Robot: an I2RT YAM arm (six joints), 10 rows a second.
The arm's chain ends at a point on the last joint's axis. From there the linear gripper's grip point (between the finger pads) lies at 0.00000 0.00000 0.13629 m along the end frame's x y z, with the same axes.
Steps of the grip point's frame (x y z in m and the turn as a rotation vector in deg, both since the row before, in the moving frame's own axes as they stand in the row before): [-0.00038 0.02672 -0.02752 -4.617 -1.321 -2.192]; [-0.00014 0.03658 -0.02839 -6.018 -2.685 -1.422]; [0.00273 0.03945 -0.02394 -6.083 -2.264 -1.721]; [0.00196 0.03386 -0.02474 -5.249 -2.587 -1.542]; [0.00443 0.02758 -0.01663 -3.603 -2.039 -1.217]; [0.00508 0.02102 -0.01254 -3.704 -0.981 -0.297]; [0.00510 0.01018 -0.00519 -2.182 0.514 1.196]
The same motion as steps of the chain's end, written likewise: [0.00255 0.01569 -0.02704 -4.617 -1.321 -2.192]; [0.00605 0.02222 -0.02749 -6.018 -2.685 -1.422]; [0.00789 0.02493 -0.02307 -6.083 -2.264 -1.721]; [0.00793 0.02131 -0.02403 -5.249 -2.587 -1.542]; [0.00918 0.01897 -0.01627 -3.603 -2.039 -1.217]; [0.00739 0.01221 -0.01224 -3.704 -0.981 -0.297]; [0.00393 0.00498 -0.00509 -2.182 0.514 1.196]
